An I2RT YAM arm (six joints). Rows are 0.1 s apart.
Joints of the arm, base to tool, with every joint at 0 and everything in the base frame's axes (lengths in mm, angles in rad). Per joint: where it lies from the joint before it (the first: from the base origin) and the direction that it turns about. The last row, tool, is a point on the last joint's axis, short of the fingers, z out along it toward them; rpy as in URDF.
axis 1: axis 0 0 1 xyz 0 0 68
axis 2: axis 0 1 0 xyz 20 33.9 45.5
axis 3: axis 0 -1 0 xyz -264 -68.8 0
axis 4: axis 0 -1 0 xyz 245 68.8 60
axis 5: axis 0 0 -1 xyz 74 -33.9 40.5
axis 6: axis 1 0 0 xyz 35.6 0 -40.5
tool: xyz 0 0 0 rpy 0 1.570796 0
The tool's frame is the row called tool.
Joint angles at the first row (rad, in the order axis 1, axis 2, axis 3, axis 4, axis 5, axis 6):
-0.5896, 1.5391, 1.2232, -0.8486, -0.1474, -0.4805
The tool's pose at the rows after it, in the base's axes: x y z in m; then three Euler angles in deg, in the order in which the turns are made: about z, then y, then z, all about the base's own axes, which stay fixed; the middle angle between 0 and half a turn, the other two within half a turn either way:
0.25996 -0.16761 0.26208 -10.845 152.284 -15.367
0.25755 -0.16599 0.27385 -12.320 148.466 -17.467
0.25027 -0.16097 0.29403 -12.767 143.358 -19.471
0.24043 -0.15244 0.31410 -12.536 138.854 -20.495
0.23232 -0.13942 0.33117 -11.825 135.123 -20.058
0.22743 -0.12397 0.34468 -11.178 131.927 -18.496
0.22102 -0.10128 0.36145 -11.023 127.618 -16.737
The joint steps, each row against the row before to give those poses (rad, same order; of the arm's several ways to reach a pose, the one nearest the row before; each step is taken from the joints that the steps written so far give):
0.0000, -0.0103, -0.0038, 0.0496, 0.0000, 0.0046
0.0000, -0.0382, -0.0034, 0.0351, 0.0000, 0.0164
0.0004, -0.0660, -0.0001, 0.0263, -0.0004, 0.0351
0.0057, -0.0717, 0.0000, 0.0092, 0.0000, 0.0343
0.0237, -0.0660, 0.0000, 0.0007, 0.0004, 0.0340
0.0408, -0.0542, 0.0001, 0.0031, 0.0019, 0.0290
0.0713, -0.0694, -0.0001, 0.0095, 0.0225, 0.0393

